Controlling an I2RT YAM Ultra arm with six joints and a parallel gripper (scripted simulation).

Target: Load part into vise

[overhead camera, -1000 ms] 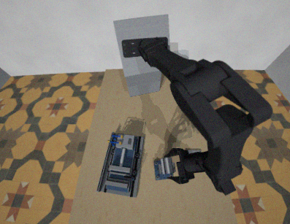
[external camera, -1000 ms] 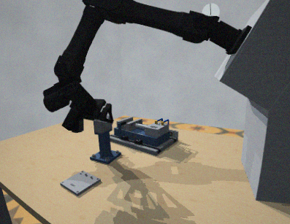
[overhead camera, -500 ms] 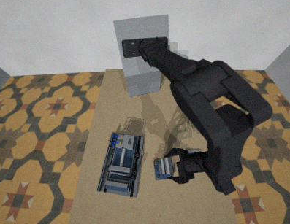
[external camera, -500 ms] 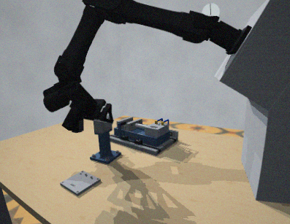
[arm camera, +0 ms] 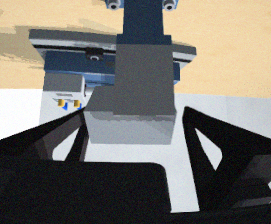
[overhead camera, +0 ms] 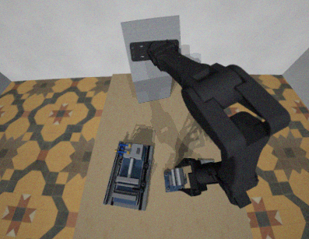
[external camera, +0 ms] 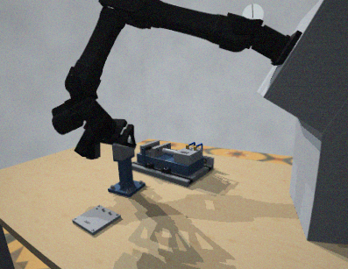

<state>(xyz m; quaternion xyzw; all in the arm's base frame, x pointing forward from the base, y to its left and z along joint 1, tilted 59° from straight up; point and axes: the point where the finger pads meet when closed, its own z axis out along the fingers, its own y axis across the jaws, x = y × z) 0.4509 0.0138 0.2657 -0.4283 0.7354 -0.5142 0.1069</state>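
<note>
My gripper is now right at the part. Round my hand: air cylinder rod 70 mm behind, 200 mm to the right, 80 mm below; then V-block post 100 mm below; then work stop 20 mm ahead, 180 mm to the right, 70 mm below.
</note>
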